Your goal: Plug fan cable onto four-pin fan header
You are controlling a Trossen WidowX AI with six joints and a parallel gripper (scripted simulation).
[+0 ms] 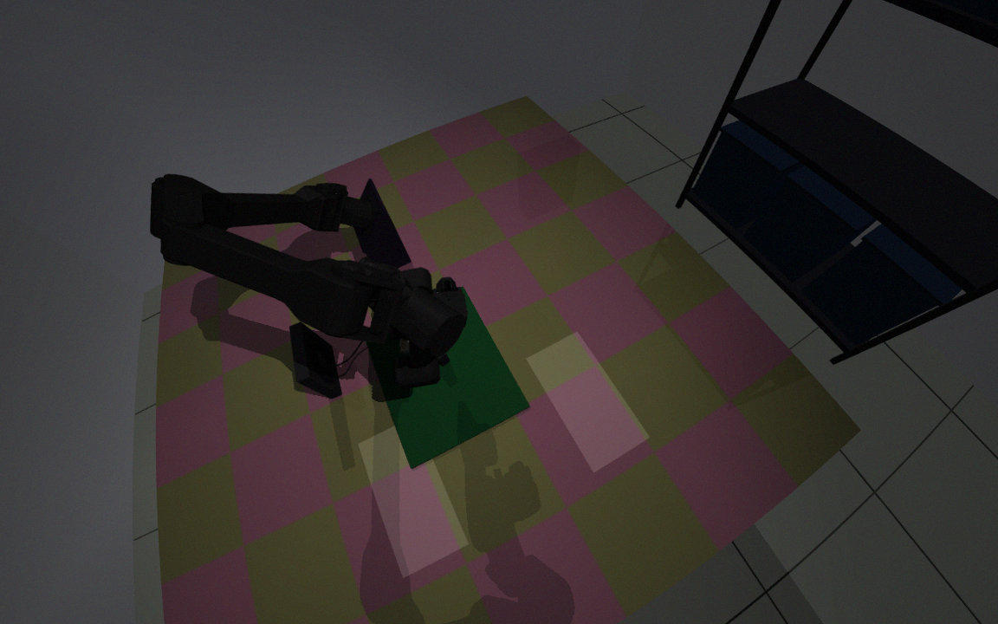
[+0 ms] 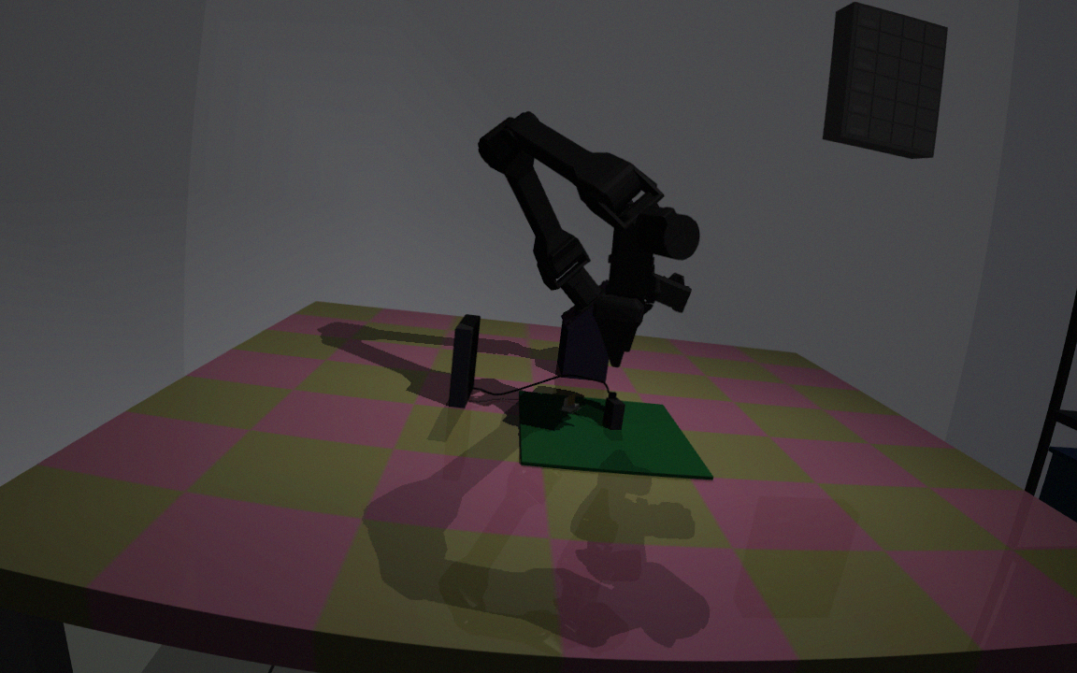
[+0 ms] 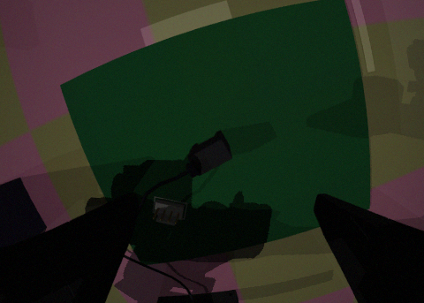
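Now: gripper tip 9 cm above the dark fan plug and 1 cm past it. Round my gripper tip: black cable 7 cm below, 4 cm behind; green board 12 cm below, 1 cm to the right; fan 21 cm to the right, 12 cm behind, 5 cm below.
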